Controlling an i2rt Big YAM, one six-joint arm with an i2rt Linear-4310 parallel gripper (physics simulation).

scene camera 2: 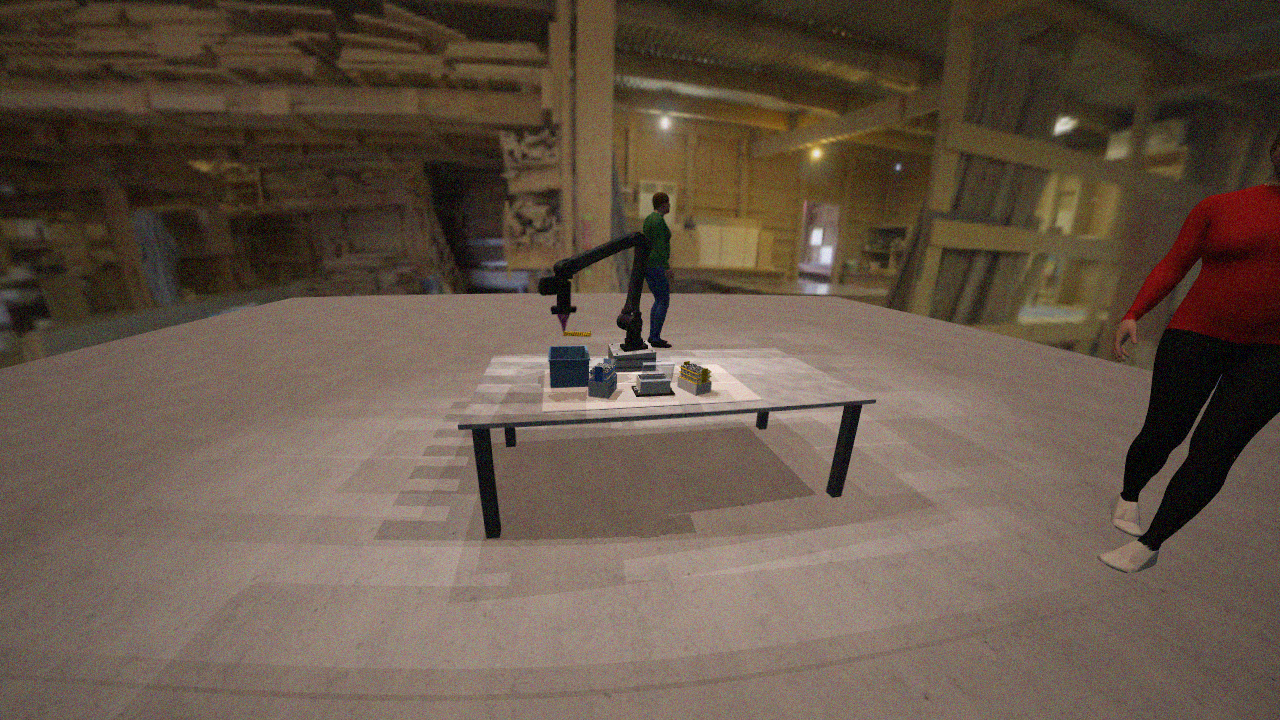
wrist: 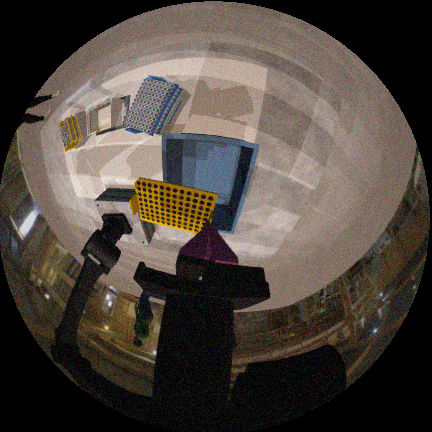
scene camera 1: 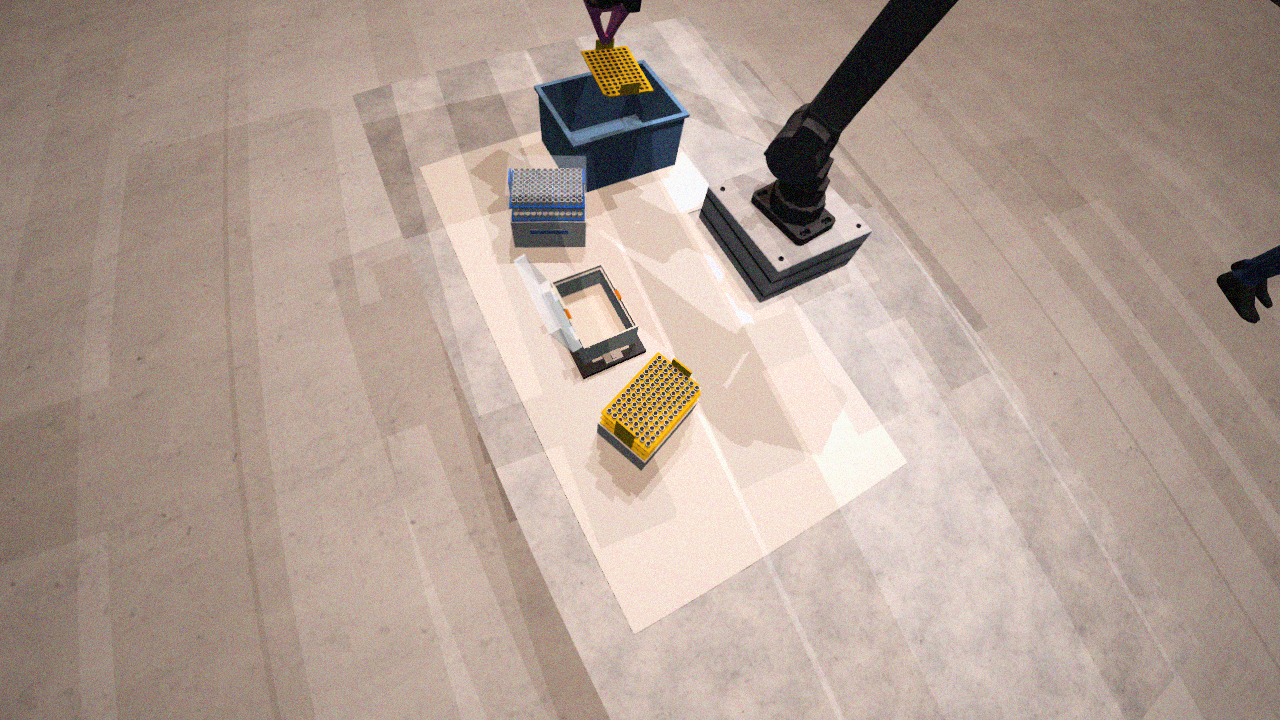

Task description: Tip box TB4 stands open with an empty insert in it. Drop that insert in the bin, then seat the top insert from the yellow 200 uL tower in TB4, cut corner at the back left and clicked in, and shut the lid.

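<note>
My gripper point(scene camera 1: 605, 41) point(scene camera 2: 563, 331) point(wrist: 208, 222) is shut on the empty yellow insert point(scene camera 1: 617, 69) point(scene camera 2: 578, 334) point(wrist: 175, 204), gripping it by a tab at one end. The insert hangs above the blue bin point(scene camera 1: 682, 114) point(scene camera 2: 568, 368) point(wrist: 254, 165), over its opening in scene camera 1. TB4 point(scene camera 1: 619, 341) point(scene camera 2: 653, 385) point(wrist: 89, 122) stands with its lid point(scene camera 1: 542, 300) open; no insert shows inside it. The yellow tower point(scene camera 1: 650, 407) point(scene camera 2: 694, 377) point(wrist: 70, 133) stands turned at an angle beside TB4, with an insert full of tips on top.
A blue and grey tip tower point(scene camera 1: 547, 205) point(scene camera 2: 602, 380) point(wrist: 152, 105) stands between the bin and TB4. The arm's base block point(scene camera 1: 769, 259) point(scene camera 2: 631, 360) is on the other side of the pale mat point(scene camera 1: 689, 555). Two people stand off the table in scene camera 2.
</note>
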